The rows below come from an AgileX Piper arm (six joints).
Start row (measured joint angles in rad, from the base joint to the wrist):
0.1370 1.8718 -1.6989 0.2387 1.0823 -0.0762
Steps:
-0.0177 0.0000 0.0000 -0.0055 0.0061 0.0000
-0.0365 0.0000 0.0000 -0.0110 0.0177 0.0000
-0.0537 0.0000 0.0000 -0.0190 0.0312 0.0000
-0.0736 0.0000 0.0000 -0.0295 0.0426 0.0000
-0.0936 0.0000 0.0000 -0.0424 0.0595 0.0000
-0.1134 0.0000 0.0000 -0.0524 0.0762 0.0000
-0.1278 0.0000 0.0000 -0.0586 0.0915 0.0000
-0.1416 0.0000 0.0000 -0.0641 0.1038 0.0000
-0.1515 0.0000 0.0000 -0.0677 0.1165 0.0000
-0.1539 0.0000 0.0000 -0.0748 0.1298 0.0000
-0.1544 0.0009 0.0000 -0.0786 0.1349 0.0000
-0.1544 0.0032 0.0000 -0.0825 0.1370 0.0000
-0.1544 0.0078 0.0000 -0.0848 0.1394 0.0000
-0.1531 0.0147 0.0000 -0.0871 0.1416 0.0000
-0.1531 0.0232 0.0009 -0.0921 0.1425 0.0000
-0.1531 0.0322 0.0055 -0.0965 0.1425 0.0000
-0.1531 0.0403 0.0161 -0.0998 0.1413 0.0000
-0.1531 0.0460 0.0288 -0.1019 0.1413 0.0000
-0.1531 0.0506 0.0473 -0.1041 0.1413 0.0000
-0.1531 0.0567 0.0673 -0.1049 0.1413 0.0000
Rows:
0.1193 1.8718 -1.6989 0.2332 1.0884 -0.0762
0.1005 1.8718 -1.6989 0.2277 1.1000 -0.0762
0.0833 1.8718 -1.6989 0.2197 1.1135 -0.0762
0.0634 1.8718 -1.6989 0.2092 1.1249 -0.0762
0.0434 1.8718 -1.6989 0.1963 1.1418 -0.0762
0.0236 1.8718 -1.6989 0.1863 1.1585 -0.0762
0.0092 1.8718 -1.6989 0.1801 1.1738 -0.0762
-0.0046 1.8718 -1.6989 0.1746 1.1861 -0.0762
-0.0145 1.8718 -1.6989 0.1710 1.1988 -0.0762
-0.0169 1.8718 -1.6989 0.1639 1.2121 -0.0762
-0.0174 1.8727 -1.6989 0.1601 1.2172 -0.0762
-0.0174 1.8750 -1.6989 0.1562 1.2193 -0.0762
-0.0174 1.8796 -1.6989 0.1539 1.2217 -0.0762
-0.0161 1.8865 -1.6989 0.1516 1.2239 -0.0762
-0.0161 1.8950 -1.6980 0.1466 1.2248 -0.0762
-0.0161 1.9040 -1.6934 0.1422 1.2248 -0.0762
-0.0161 1.9121 -1.6828 0.1389 1.2236 -0.0762
-0.0161 1.9178 -1.6701 0.1368 1.2236 -0.0762
-0.0161 1.9224 -1.6516 0.1346 1.2236 -0.0762
-0.0161 1.9285 -1.6316 0.1338 1.2236 -0.0762

